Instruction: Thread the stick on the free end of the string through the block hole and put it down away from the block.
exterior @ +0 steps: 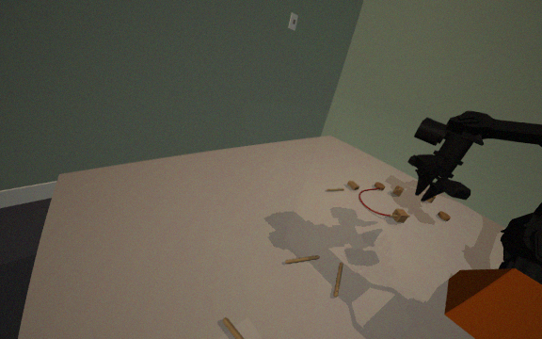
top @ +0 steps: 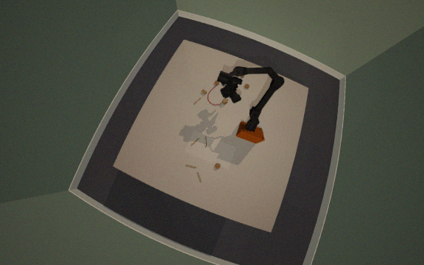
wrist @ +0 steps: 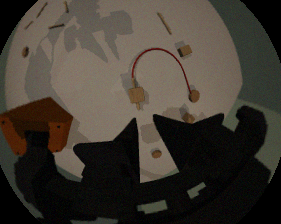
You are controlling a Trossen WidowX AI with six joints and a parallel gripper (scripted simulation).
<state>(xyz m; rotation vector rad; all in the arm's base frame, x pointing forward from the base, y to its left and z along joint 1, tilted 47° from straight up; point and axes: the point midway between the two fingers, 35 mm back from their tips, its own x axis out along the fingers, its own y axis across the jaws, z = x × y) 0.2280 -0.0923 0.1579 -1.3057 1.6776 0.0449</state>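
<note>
Now: gripper tip 80 mm above the small wooden block, 20 mm to the right of it and 10 mm short of it. Round my gripper tip: thin wooden stick: 80 mm below, 30 mm to the left, 20 mm ahead; then round button: 140 mm ahead, 120 mm to the right, 90 mm below.
</note>
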